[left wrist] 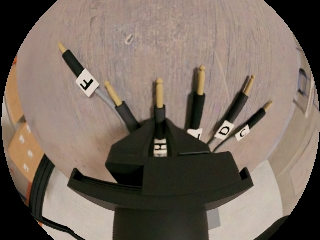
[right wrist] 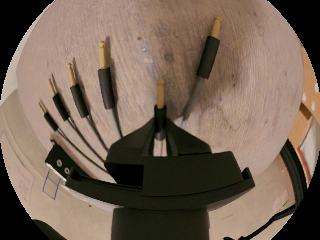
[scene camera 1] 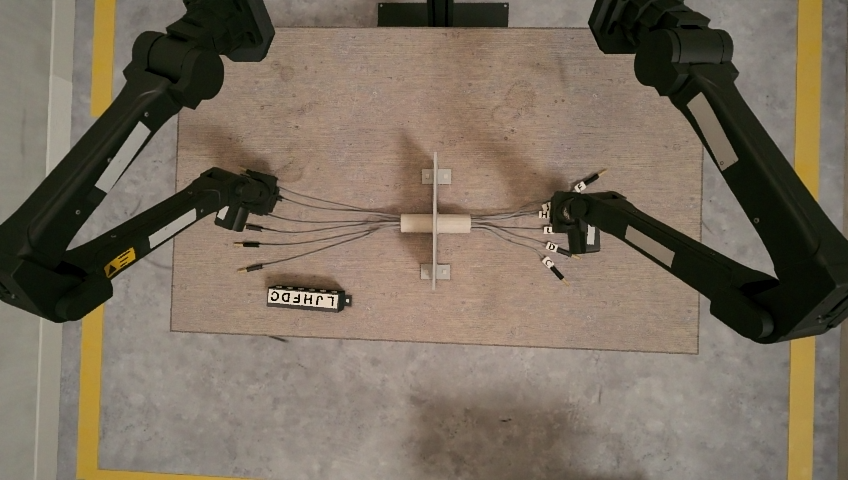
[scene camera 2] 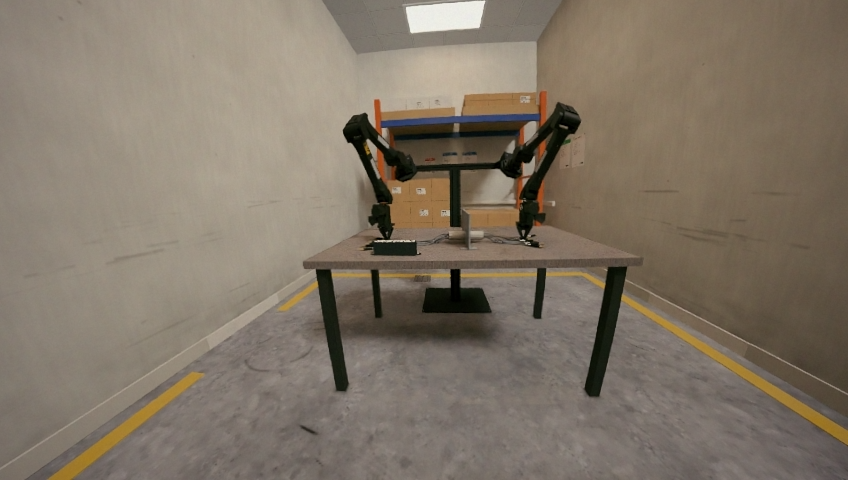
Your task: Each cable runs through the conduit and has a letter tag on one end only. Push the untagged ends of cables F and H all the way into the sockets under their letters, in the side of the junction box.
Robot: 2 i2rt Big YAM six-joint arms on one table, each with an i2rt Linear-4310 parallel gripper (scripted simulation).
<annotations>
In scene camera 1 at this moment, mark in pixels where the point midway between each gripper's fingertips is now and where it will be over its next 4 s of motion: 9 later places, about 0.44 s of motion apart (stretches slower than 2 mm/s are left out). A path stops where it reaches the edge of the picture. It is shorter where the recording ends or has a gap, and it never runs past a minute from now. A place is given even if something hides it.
My left gripper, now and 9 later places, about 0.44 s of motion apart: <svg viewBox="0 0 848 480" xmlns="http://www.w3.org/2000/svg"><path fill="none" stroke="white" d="M555 215L558 216L566 217L577 218L584 217L585 217L586 220L588 219L594 218L591 220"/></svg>
My right gripper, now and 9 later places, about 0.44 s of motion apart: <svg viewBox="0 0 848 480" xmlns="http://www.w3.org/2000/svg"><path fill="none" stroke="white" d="M275 197L268 199L264 205L291 247L303 260L304 259L304 258L304 256L304 257L303 259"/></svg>
</annotations>
